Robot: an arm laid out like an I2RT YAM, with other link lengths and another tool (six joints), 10 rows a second.
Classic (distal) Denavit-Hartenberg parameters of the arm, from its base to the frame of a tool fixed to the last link. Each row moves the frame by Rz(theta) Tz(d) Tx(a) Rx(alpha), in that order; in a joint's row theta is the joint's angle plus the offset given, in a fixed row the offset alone. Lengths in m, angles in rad.
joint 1: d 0.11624, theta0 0, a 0.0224, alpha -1.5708
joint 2: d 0, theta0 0, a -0.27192, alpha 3.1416
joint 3: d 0, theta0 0.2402, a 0.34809, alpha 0
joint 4: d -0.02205, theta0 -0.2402, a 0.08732, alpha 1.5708
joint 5: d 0.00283, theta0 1.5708, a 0, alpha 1.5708
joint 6: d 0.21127, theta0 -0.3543, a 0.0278, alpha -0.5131
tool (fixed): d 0.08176, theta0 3.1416, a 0, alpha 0
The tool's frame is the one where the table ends.
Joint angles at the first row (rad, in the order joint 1, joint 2, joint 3, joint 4, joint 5, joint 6):
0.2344, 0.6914, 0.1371, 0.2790, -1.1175, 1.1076
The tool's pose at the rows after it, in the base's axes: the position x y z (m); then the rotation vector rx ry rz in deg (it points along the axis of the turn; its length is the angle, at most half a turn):
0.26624 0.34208 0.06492 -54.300 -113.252 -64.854
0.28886 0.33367 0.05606 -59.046 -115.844 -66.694
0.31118 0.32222 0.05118 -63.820 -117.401 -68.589
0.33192 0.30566 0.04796 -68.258 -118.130 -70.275
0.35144 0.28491 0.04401 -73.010 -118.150 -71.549
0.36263 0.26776 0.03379 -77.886 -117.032 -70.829
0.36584 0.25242 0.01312 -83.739 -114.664 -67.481
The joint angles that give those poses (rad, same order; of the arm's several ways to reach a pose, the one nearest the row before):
0.2344, 0.6910, 0.1371, 0.2401, -1.0626, 1.0458
0.2340, 0.6910, 0.1372, 0.2314, -0.9795, 0.9974
0.2230, 0.6910, 0.1371, 0.2336, -0.9104, 0.9695
0.1887, 0.6915, 0.1371, 0.2330, -0.8726, 0.9455
0.1410, 0.6914, 0.1371, 0.2245, -0.8478, 0.9238
0.1101, 0.6911, 0.1371, 0.1917, -0.8165, 0.9115
0.0963, 0.6910, 0.1371, 0.1234, -0.7666, 0.9047

